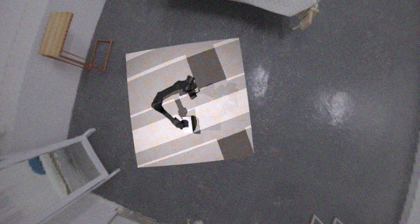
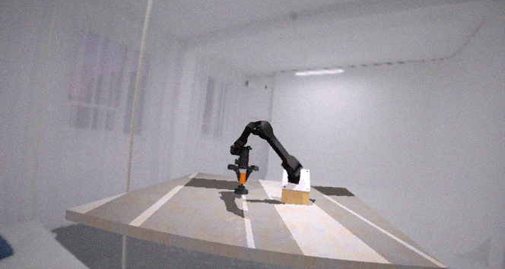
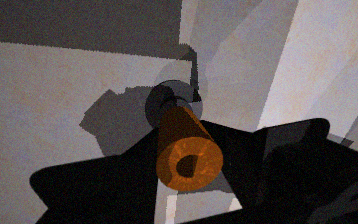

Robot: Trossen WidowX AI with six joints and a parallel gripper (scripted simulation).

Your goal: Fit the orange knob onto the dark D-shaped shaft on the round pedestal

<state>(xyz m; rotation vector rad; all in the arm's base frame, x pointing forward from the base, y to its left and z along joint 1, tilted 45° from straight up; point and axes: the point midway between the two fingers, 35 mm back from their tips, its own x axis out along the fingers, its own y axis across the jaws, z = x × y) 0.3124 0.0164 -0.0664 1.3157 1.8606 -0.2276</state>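
Right now the orange knob is 2 cm above my gripper tip. Also, from my gripper tip: dark round pedestal (4 cm below).
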